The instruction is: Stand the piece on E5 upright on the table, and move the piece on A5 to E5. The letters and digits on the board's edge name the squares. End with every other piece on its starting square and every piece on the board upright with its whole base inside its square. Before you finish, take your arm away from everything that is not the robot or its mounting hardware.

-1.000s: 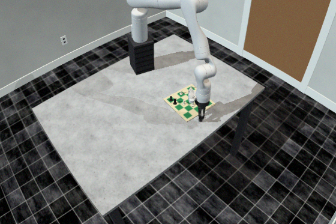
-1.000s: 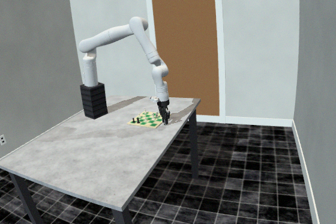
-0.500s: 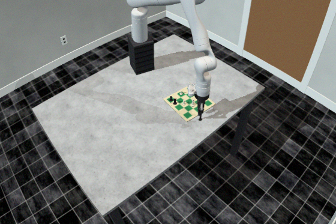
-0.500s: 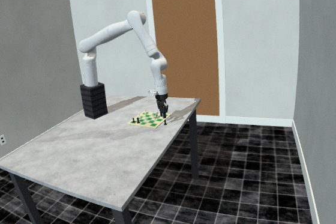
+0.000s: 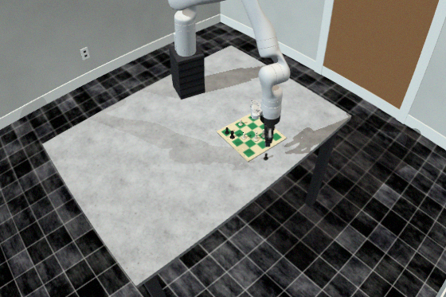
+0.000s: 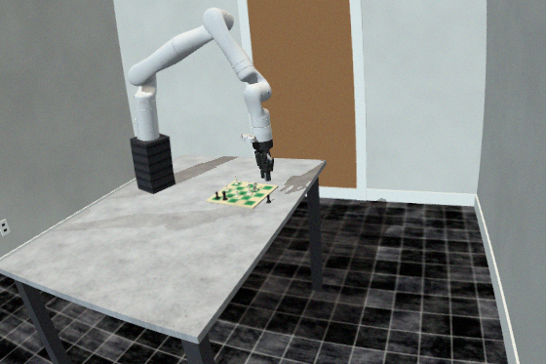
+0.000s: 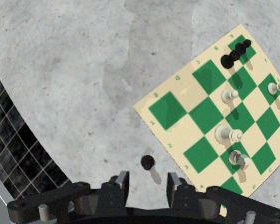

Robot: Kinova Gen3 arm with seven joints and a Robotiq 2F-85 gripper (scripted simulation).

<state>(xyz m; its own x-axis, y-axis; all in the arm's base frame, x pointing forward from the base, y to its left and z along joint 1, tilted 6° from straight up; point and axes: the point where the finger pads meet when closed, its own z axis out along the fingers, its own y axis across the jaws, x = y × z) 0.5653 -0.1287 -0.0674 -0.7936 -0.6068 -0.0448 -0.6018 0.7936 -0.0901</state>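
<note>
My hand is 13 cm past the cream chessboard, 7 cm to the right of it and 11 cm above it.
</note>
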